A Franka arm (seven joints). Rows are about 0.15 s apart.
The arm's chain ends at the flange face. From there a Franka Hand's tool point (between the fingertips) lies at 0.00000 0.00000 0.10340 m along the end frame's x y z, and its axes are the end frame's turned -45 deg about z.
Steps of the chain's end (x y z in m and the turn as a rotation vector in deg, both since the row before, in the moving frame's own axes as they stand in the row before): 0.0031, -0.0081, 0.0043, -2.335, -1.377, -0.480; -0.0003, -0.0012, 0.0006, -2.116, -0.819, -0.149; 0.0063, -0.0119, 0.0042, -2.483, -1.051, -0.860; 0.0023, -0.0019, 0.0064, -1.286, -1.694, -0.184; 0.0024, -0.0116, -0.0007, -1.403, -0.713, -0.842; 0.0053, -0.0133, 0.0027, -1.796, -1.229, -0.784
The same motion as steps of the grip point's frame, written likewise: 0.0032, -0.0023, 0.0042, -0.677, -2.625, -0.480; -0.0031, 0.0006, 0.0005, -0.917, -2.075, -0.149; 0.0084, -0.0021, 0.0041, -1.013, -2.499, -0.860; -0.0008, -0.0002, 0.0063, 0.288, -2.107, -0.184; 0.0072, -0.0056, -0.0007, -0.488, -1.496, -0.842; 0.0093, -0.0049, 0.0026, -0.401, -2.139, -0.784
